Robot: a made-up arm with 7 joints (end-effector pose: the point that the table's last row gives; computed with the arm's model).
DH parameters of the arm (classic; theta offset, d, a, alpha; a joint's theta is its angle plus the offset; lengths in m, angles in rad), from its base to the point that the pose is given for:
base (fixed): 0 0 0 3.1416
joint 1: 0 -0.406 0 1.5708
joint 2: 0 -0.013 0 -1.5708
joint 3: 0 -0.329 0 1.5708
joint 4: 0 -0.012 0 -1.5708
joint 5: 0 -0.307 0 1.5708
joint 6: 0 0 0 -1.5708
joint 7: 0 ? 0 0
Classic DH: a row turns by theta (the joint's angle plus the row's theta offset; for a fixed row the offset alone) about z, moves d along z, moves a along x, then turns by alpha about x.
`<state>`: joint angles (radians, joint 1 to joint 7).
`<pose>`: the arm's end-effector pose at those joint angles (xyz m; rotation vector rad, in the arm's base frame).
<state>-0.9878 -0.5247 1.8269 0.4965 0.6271 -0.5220 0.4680</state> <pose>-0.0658 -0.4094 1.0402 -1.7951 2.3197 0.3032</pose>
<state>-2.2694 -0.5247 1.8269 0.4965 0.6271 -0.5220 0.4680</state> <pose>0.3736 -0.1799 1.0402 -2.9665 0.8255 0.4341</pose>
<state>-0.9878 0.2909 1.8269 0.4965 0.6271 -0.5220 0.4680</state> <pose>0.2539 0.0754 1.1160 1.5145 -2.0711 0.0883</pose>
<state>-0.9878 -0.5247 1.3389 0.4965 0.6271 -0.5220 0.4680</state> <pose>-0.0418 -0.3476 1.0778 -2.2575 1.8514 0.0178</pose>
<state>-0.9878 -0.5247 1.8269 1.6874 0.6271 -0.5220 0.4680</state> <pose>0.2390 -0.4440 0.6571 -1.9860 1.4607 1.8332</pose>
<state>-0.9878 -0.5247 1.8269 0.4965 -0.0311 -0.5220 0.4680</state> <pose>-0.1062 -0.4287 1.0257 -2.0856 1.5652 0.0036</pose>
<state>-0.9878 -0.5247 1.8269 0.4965 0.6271 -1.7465 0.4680</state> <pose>-0.0930 -0.2537 0.9840 1.4906 -2.0411 1.2247</pose>
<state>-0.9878 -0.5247 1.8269 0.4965 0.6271 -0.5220 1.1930</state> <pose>-0.0658 -0.4094 1.0402 -0.8778 2.8775 0.3945</pose>
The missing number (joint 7, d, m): -0.146
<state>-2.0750 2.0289 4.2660 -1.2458 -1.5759 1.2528 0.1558</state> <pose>0.1387 0.5130 0.1840 0.6003 -2.2924 0.8261</pose>
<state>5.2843 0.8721 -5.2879 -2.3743 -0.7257 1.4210 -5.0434</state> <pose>-0.2074 0.2123 0.5873 1.7192 -0.8258 1.4314</pose>
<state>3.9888 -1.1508 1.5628 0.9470 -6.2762 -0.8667 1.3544</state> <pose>0.6031 -0.2688 0.6643 -2.1978 0.6501 1.3178</pose>
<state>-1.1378 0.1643 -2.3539 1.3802 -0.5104 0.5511 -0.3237</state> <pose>-0.3637 -0.1237 0.7998 -1.0081 1.0105 -0.2406</pose>
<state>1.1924 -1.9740 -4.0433 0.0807 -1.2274 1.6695 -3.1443</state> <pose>-0.3540 0.4921 0.2128 0.9014 2.0584 0.7726</pose>
